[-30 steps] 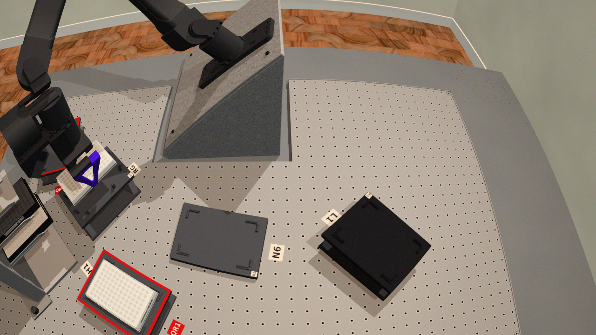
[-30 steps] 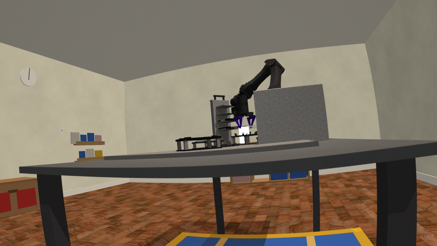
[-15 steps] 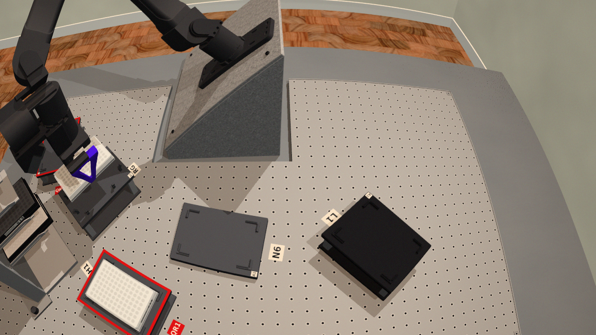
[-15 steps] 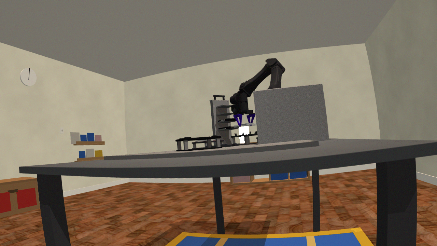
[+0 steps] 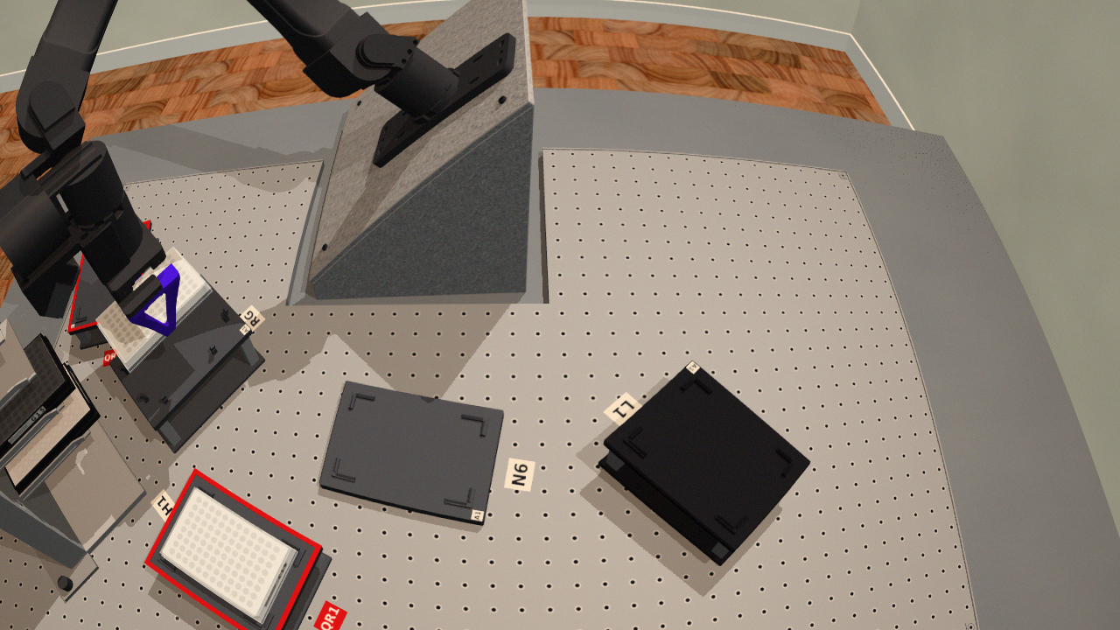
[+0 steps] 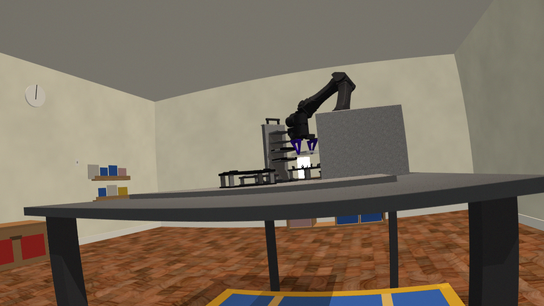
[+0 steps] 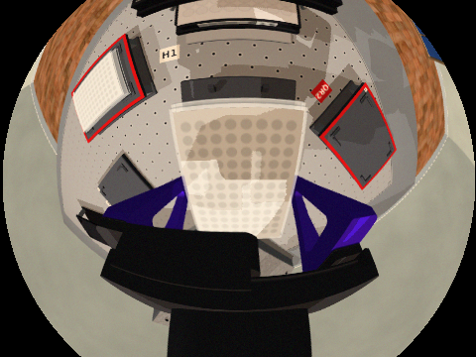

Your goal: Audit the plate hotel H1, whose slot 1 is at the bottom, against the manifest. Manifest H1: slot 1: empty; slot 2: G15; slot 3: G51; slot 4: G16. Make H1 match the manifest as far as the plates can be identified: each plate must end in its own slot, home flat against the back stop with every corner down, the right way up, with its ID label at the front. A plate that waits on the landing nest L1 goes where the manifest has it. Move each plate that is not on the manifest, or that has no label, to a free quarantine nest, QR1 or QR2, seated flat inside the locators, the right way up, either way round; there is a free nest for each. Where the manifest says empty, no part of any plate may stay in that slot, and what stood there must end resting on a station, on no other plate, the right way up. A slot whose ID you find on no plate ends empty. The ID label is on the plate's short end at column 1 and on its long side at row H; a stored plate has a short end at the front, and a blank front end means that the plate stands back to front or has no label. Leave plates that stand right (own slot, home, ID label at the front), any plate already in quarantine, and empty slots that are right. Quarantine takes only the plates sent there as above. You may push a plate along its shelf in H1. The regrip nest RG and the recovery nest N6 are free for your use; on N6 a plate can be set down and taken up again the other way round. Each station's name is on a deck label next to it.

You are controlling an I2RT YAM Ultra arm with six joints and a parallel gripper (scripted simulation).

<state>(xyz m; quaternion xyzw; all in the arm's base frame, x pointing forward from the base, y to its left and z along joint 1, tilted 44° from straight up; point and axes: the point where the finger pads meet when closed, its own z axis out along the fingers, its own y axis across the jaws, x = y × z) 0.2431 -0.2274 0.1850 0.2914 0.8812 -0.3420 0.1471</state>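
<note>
My gripper is now 170 mm to the left of the quarantine nest QR2, 120 mm past it and 100 mm above it. Round my hand: plate hotel H1: 210 mm ahead, 160 mm to the right, 30 mm above; regrip nest RG: 80 mm below; quarantine nest QR1: 220 mm ahead, 110 mm to the left, 100 mm below.
</note>
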